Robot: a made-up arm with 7 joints.
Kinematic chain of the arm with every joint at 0, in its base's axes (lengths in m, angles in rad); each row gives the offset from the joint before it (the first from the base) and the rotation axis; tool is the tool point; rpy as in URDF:
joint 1: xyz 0 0 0.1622 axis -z
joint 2: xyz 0 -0.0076 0.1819 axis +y
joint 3: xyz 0 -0.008 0.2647 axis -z
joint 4: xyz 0 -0.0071 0.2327 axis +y
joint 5: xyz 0 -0.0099 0.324 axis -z
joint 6: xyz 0 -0.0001 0.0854 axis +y
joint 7: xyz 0 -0.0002 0.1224 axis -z
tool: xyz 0 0 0 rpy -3.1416 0 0
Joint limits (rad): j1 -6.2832..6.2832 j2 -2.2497..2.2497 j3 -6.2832..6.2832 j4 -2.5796..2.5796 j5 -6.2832..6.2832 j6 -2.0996..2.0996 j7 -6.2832..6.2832
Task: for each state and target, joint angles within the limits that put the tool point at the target. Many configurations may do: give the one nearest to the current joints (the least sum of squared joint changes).
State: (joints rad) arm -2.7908 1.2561 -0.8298 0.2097 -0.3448 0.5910 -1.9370
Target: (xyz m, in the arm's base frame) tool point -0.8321 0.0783 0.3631
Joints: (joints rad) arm -2.6581 1.1672 -0.8314 0.9128 -0.3133 0.9309 -1.9370
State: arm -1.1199 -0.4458 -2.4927 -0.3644 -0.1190 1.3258 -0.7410
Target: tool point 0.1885 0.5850 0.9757
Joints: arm -1.4627 0.4383 -2.7223 -1.0093 -0.0316 1.4242 -0.7410
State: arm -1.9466 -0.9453 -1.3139 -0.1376 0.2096 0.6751 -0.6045
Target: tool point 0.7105 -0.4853 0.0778
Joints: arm -2.0719 -1.6460 -0.9941 -1.1110 0.1819 0.6005 -0.6045
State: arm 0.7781 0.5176 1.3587 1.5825 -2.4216 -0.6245 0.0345
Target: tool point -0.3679 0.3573 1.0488
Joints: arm 1.6047 -0.0922 2.0678 0.9971 -2.2888 -0.6282 0.0345
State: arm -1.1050 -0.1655 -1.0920 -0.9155 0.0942 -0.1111 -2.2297
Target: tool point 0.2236 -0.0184 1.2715
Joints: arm -1.3164 0.3859 -0.5396 -0.7506 0.1221 -0.1417 -2.2297
